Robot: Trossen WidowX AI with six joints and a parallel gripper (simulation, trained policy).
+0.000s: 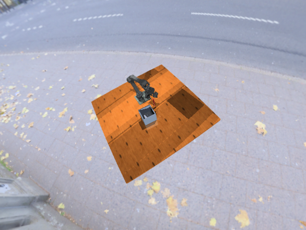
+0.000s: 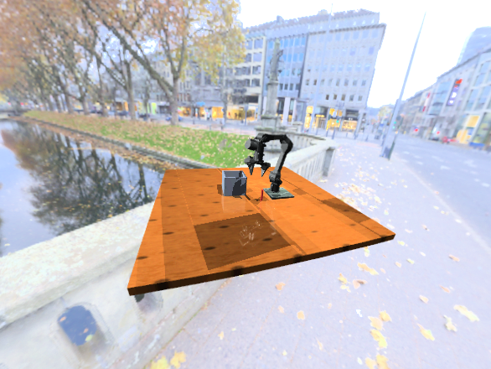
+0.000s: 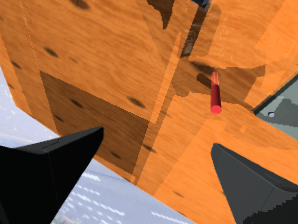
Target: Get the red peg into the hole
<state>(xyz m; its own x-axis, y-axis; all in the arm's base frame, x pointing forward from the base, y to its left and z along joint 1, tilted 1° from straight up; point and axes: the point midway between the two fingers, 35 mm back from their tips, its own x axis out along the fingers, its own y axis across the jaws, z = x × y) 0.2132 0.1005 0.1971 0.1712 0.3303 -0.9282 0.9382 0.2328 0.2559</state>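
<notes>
The red peg lies 50 mm behind my gripper tip and 140 mm below it. The rest, counted from my gripper tip: dark plate 90 mm ahead, 190 mm to the right, 130 mm below.
</notes>
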